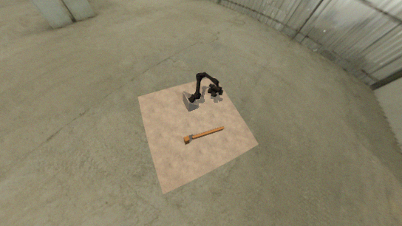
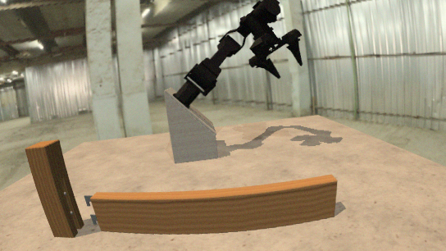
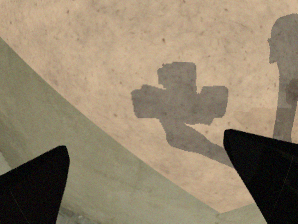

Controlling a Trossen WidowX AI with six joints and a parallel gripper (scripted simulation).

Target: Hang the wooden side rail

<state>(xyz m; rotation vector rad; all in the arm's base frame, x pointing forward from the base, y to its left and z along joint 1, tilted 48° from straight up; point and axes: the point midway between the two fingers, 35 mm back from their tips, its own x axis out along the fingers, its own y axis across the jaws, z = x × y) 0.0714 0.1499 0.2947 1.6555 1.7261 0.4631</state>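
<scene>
The wooden headboard post is 360 mm ahead of my gripper tip, 560 mm to the right of it and 150 mm below it.
</scene>
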